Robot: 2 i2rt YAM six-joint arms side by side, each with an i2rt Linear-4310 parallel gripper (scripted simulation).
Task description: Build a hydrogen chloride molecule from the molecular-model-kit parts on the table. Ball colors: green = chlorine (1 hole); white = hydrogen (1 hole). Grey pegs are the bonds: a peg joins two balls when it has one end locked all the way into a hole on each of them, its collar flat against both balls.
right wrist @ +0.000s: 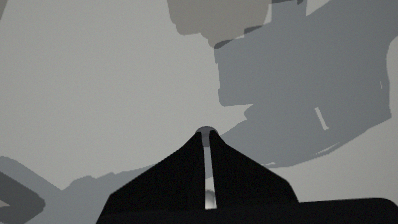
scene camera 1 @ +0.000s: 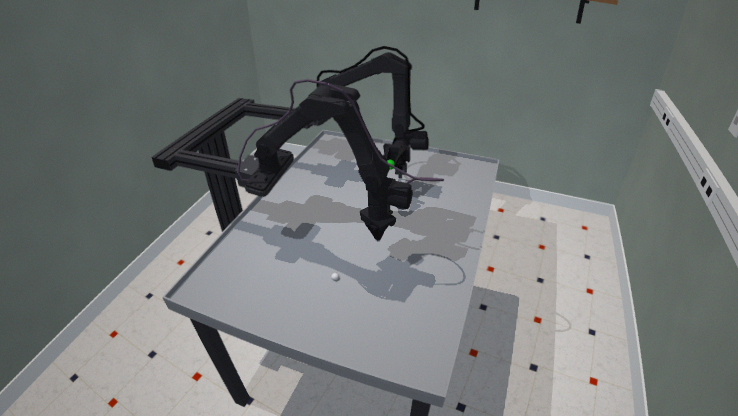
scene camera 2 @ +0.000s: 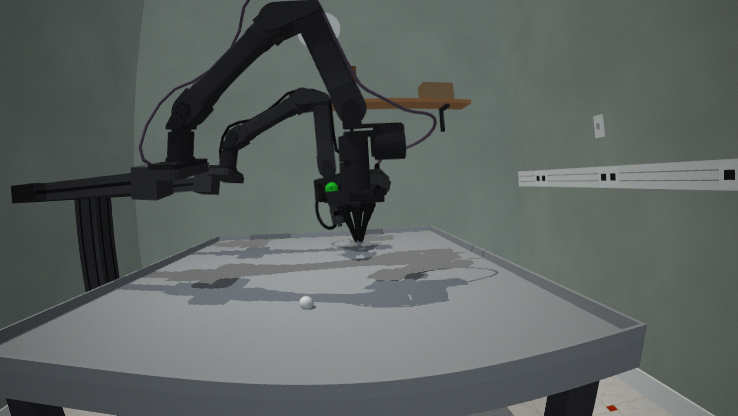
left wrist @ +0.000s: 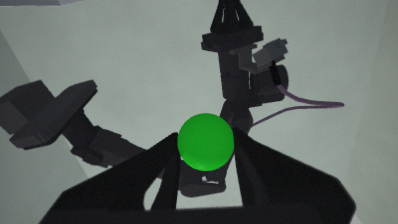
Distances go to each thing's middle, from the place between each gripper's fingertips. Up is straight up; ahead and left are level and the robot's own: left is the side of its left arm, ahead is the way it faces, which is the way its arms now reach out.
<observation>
Right now the green ball (left wrist: 205, 141) is 1 cm to the right of my left hand.
I see the green ball 3 cm behind my right hand (scene camera 2: 359, 241), 29 cm to the left of it and 9 cm above it.
</observation>
